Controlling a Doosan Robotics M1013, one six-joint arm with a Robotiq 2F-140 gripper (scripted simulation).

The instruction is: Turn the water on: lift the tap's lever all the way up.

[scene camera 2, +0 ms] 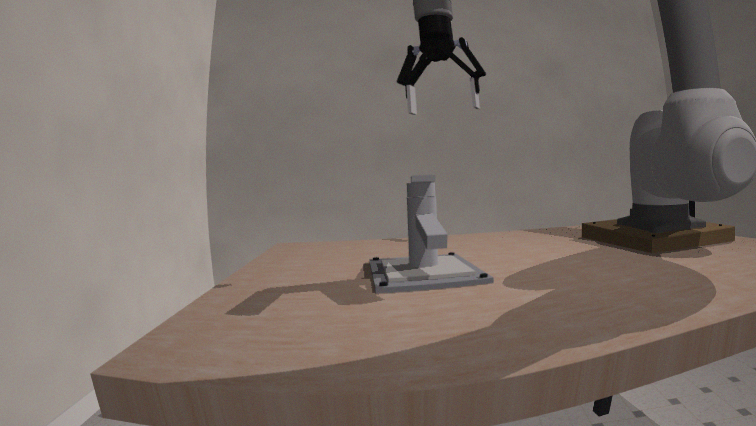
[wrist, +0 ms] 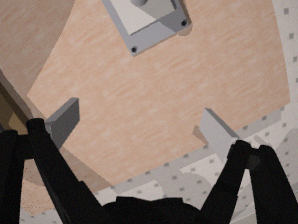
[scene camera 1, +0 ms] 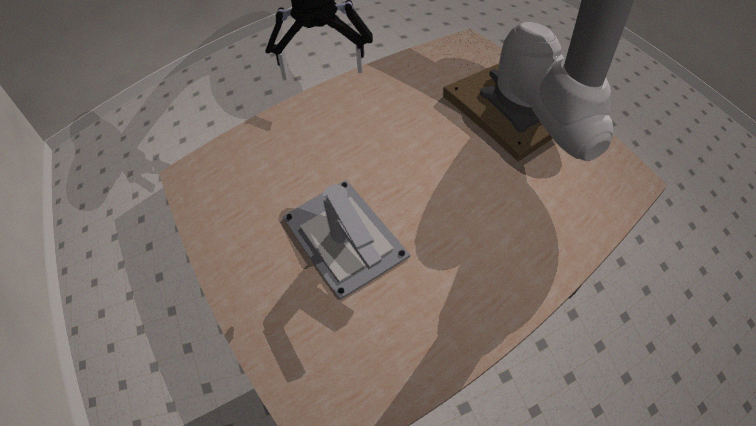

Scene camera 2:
gripper: 443, 110
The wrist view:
gripper: 142, 114
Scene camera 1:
gripper: 322, 72
grey tap: 323, 231
